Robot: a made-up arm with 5 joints.
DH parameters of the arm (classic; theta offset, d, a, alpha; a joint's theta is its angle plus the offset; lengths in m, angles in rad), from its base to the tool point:
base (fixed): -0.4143 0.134 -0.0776 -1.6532
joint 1: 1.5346 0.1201 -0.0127 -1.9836
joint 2: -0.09 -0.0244 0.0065 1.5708
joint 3: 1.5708 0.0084 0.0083 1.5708
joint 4: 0 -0.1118 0.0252 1.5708
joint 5: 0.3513 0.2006 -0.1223 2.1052
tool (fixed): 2.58 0.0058 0 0
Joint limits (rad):
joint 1: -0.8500..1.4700
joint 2: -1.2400..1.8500
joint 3: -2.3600..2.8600
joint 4: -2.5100..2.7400
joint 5: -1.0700..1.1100
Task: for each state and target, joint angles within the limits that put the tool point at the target. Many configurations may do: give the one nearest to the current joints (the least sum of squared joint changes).
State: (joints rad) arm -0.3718 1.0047 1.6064 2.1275 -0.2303
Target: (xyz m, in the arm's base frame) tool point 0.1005 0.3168 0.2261
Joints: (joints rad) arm -0.0279 1.0213 1.8411 1.9762 -0.9721
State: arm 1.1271 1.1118 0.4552 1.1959 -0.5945
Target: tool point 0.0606 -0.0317 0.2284
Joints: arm 1.2353 0.6328 0.2089 0.9796 -0.8194
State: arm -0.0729 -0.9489 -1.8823 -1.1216 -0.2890
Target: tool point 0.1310 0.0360 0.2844
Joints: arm 0.5145 -0.5692 -0.9542 -1.3851 -0.5205
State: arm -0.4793 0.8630 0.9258 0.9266 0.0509
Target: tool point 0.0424 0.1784 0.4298
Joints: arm -0.4499 0.6132 1.2030 0.7957 0.6503
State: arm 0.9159 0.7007 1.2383 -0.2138 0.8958
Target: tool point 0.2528 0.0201 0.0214
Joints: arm 0.9395 0.8401 1.1026 -0.1904 0.7852
